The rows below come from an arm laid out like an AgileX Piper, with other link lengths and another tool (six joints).
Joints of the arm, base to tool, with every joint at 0 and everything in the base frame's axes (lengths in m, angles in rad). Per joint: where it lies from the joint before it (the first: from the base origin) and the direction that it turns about. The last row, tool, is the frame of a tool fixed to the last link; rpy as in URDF.
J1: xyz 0 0 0.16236 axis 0 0 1
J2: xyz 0 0 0 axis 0 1 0
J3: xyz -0.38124 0 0.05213 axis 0 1 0
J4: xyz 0.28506 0 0.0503 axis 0.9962 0 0.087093
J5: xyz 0 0 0 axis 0 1 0
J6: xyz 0.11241 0 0.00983 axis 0.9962 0 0.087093
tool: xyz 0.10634 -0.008 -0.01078 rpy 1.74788 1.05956 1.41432
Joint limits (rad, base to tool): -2.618..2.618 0..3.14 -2.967..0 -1.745..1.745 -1.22..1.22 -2.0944..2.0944
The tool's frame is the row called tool.
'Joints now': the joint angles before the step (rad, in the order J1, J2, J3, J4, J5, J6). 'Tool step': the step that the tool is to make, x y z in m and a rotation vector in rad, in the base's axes. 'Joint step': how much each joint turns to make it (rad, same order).
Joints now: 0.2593, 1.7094, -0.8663, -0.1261, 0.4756, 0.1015
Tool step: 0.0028, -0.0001, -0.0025, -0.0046, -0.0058, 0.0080
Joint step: 0.0000, 0.0085, 0.0002, -0.0098, -0.0132, 0.0000
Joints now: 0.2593, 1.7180, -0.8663, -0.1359, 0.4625, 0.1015
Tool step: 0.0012, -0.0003, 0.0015, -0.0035, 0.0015, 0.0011
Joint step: -0.0001, 0.0007, -0.0079, -0.0028, 0.0097, -0.0002
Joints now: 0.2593, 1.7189, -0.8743, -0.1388, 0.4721, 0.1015
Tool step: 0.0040, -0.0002, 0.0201, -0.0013, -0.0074, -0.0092
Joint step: -0.0001, -0.0265, -0.0460, 0.0039, 0.0663, -0.0003
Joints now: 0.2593, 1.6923, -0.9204, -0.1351, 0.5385, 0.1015
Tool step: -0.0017, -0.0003, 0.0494, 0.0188, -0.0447, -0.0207
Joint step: 0.0000, -0.0898, -0.0670, 0.0182, 0.1095, -0.0010
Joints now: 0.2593, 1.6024, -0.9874, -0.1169, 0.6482, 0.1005
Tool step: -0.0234, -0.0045, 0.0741, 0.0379, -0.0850, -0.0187
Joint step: 0.0001, -0.1650, -0.0622, 0.0246, 0.1358, -0.0046
